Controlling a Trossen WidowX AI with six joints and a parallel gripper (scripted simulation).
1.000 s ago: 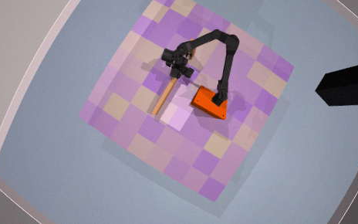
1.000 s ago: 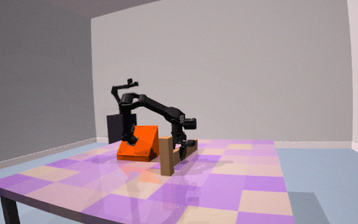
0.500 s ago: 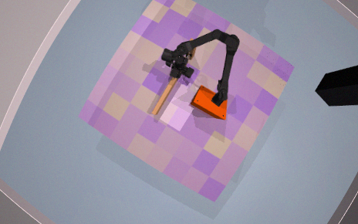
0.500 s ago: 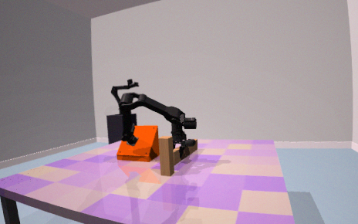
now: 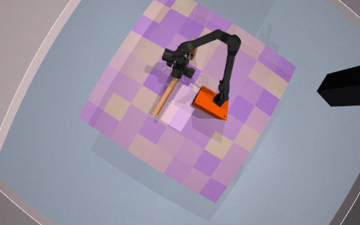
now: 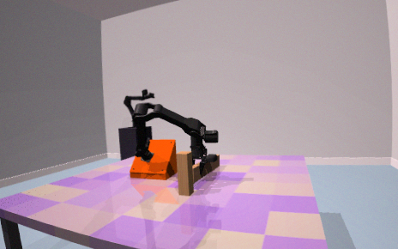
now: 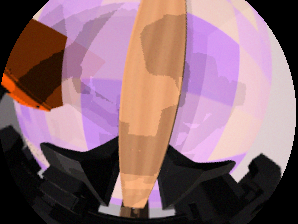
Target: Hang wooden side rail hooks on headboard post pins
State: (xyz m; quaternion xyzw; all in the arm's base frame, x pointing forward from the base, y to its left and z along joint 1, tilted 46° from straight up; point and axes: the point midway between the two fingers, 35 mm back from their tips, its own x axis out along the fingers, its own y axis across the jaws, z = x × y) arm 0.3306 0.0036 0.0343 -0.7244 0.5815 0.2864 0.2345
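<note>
The wooden headboard post is 30 mm ahead of my gripper tip, 150 mm to the right of it and 50 mm above it.
</note>
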